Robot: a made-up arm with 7 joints.
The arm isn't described. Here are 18 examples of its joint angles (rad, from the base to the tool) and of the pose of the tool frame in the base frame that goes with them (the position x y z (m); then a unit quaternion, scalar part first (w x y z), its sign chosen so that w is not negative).
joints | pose
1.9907 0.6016 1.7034 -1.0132 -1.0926 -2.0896 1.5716 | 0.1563 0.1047 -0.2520 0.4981 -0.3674 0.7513 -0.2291
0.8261 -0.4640 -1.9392 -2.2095 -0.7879 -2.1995 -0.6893 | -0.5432 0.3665 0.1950 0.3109 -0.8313 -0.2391 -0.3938
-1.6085 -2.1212 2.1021 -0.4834 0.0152 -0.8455 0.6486 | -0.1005 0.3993 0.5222 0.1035 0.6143 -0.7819 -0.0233
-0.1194 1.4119 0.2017 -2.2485 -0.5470 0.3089 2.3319 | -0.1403 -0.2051 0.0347 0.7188 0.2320 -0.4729 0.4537
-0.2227 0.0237 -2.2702 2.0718 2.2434 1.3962 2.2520 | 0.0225 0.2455 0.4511 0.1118 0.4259 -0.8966 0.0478
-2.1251 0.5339 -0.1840 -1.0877 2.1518 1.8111 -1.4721 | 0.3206 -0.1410 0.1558 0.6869 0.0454 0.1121 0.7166
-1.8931 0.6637 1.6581 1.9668 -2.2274 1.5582 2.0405 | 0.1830 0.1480 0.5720 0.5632 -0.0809 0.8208 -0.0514
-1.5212 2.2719 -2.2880 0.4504 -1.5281 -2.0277 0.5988 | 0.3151 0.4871 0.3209 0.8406 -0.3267 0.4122 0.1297
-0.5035 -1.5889 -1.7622 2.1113 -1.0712 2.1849 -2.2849 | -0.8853 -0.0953 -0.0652 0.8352 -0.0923 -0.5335 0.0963
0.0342 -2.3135 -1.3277 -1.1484 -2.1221 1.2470 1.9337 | -0.0269 -0.1610 -0.4984 0.1759 -0.4808 -0.8586 -0.0263
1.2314 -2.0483 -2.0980 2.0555 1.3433 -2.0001 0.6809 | -0.6154 -0.5047 -0.0877 0.2587 -0.8978 -0.2305 0.2717
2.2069 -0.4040 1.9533 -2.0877 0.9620 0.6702 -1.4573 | 0.0995 -0.0207 -0.2470 0.1478 -0.1689 0.4591 0.8596
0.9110 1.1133 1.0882 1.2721 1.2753 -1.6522 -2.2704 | -0.2242 0.2482 -0.2433 0.6078 -0.5093 -0.3985 -0.4608
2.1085 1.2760 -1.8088 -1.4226 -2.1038 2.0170 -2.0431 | 0.1735 0.2654 -0.0344 0.3763 0.7465 -0.2077 -0.5079
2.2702 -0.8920 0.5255 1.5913 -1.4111 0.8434 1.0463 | 0.1657 -0.2042 0.0765 0.5136 -0.3889 -0.7233 0.2487
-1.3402 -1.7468 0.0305 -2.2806 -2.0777 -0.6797 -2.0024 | -0.1163 0.2172 -0.3562 0.1460 0.8988 0.3622 0.1991
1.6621 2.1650 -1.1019 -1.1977 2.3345 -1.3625 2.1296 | 0.2415 -0.4517 0.2786 0.0737 0.7873 0.3174 -0.5235
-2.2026 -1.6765 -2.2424 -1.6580 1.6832 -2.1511 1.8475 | -0.3984 0.1567 0.0871 0.1287 -0.7261 0.2752 -0.6169
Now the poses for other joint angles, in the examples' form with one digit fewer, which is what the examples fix.
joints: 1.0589 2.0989 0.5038 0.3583 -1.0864 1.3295 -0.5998
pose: -0.235 -0.041 -0.076 0.830 0.331 -0.007 -0.448
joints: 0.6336 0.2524 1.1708 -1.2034 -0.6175 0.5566 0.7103
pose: -0.036 0.115 -0.266 0.709 0.273 -0.301 0.577
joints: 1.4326 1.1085 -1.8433 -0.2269 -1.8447 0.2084 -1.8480
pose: 0.207 0.159 0.282 0.759 0.210 0.013 -0.616
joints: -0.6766 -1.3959 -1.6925 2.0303 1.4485 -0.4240 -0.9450
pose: -0.295 0.093 -0.006 0.297 0.093 0.175 0.934
